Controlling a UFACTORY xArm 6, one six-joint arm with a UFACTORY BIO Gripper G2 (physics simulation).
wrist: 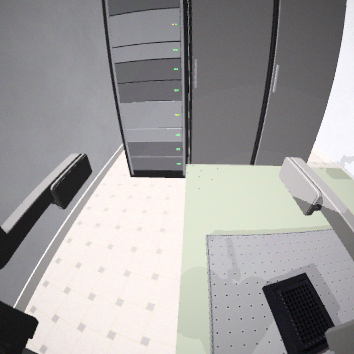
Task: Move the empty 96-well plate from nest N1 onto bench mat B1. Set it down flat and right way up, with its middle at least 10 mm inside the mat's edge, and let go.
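Frame: origin at the arm's base, x left, y up, z ahead, level; centimetres.
Seen in the pictures: hand, tool point: (184, 181).
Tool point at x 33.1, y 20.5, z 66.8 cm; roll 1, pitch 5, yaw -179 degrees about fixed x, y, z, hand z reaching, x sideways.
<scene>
A point is followed by its place in that frame.
My gripper (186, 183) @[z 66.8, x 33.1, y 20.5 cm] is open, its two fingers wide apart at the left and right of the wrist view, with nothing between them. It points across the bench toward the cabinets. A black rectangular block with a grid of small openings (305, 310) @[z 61.3, x 9.0, y -9.6 cm] sits at the lower right, turned at an angle, below the right finger and partly hidden by a grey gripper part at the bottom right corner. I cannot tell whether it is the 96-well plate in nest N1 or another rack. Bench mat B1 cannot be made out.
The block sits on a grey perforated board (225, 300) @[z 67.4, x 24.2, y -12.2 cm] lying on the pale green bench top (230, 200) @[z 98.9, x 14.3, y -13.5 cm]. The bench's left edge borders the tiled floor (110, 270). A server rack (150, 115) and dark cabinets (230, 100) stand behind, with a grey wall (50, 75) at left.
</scene>
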